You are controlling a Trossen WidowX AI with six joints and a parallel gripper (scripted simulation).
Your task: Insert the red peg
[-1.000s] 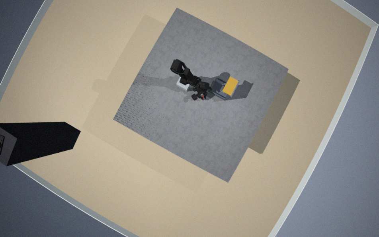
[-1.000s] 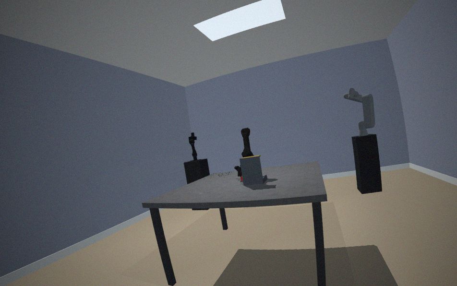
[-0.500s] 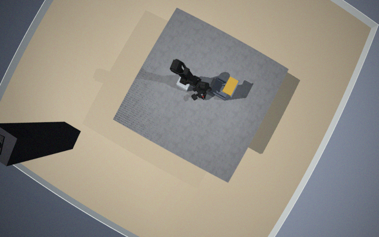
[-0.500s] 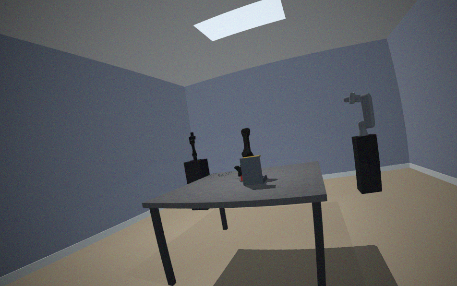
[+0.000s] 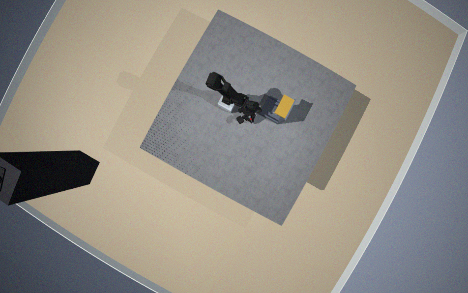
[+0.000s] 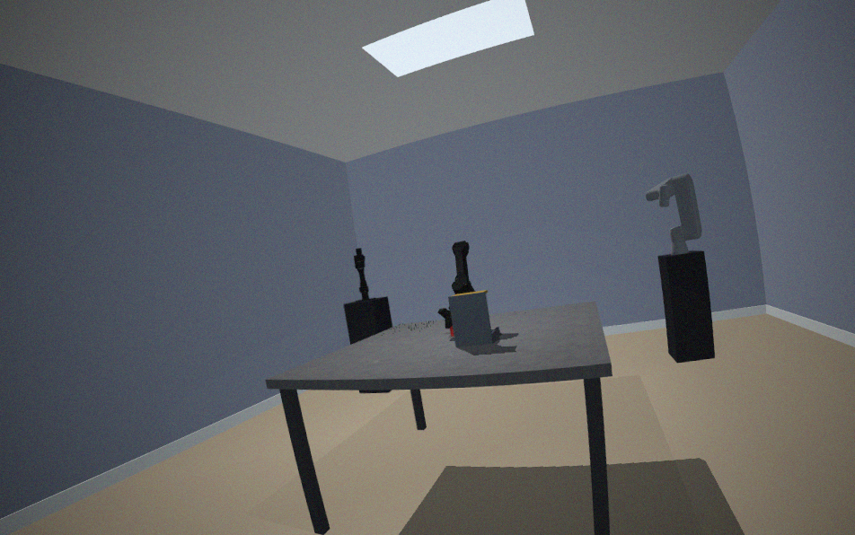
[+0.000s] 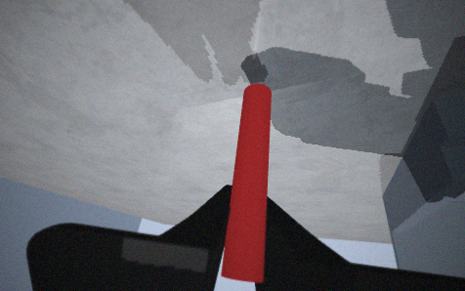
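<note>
Now: gripper tip 170 mm to the right of the orange roof, 160 mm below it and 140 mm short of it. Round my gripper tip: red peg: 20 mm behind, 10 mm to the left, 10 mm below.
</note>
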